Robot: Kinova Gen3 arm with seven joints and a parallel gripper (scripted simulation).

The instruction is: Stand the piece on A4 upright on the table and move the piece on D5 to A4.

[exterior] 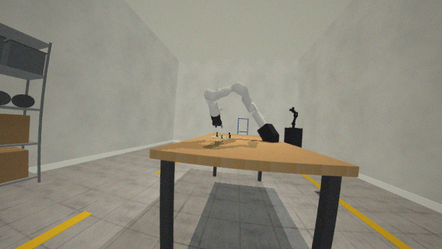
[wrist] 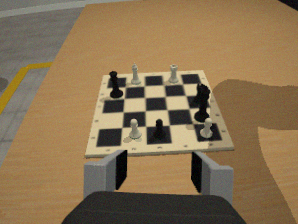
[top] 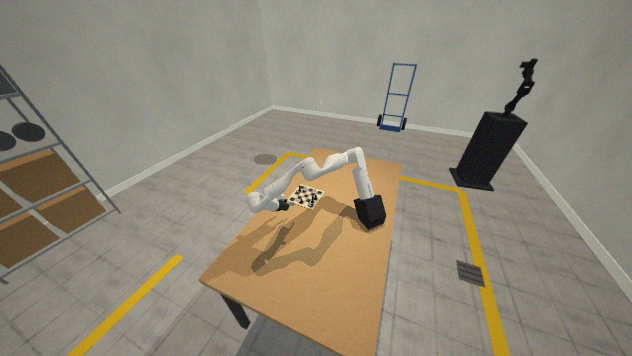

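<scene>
Right now my hand is 22 cm to the left of the small chessboard, 13 cm above it and 5 cm past it. Also, from my hand: black piece (27 cm to the right, 10 cm below, 2 cm ahead).
</scene>
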